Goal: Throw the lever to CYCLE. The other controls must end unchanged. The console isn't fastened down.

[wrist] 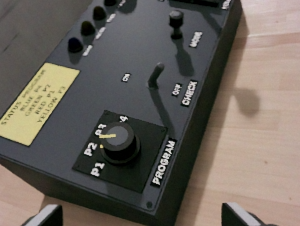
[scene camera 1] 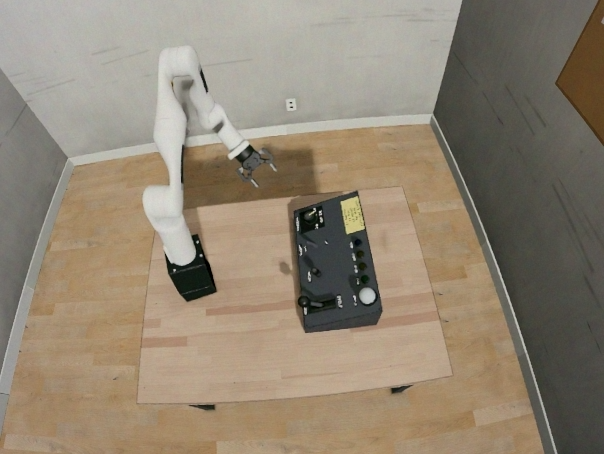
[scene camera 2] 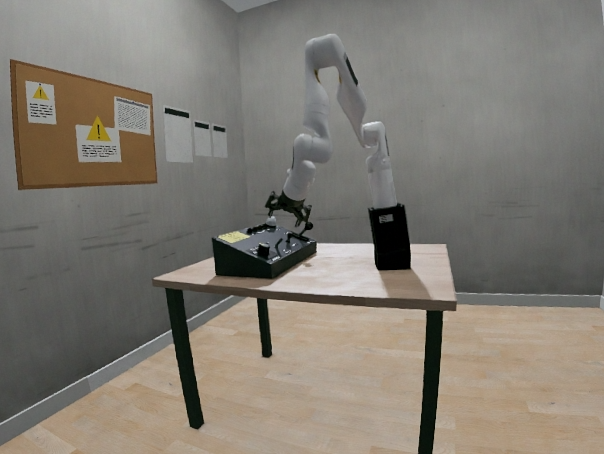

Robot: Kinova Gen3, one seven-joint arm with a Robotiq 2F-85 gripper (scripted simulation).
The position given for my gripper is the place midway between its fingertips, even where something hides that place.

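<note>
My gripper (scene camera 1: 267, 178) (scene camera 2: 283, 221) is visible. Also visible: a dark console (scene camera 1: 347, 284) (wrist: 95, 82) (scene camera 2: 235, 254).
</note>
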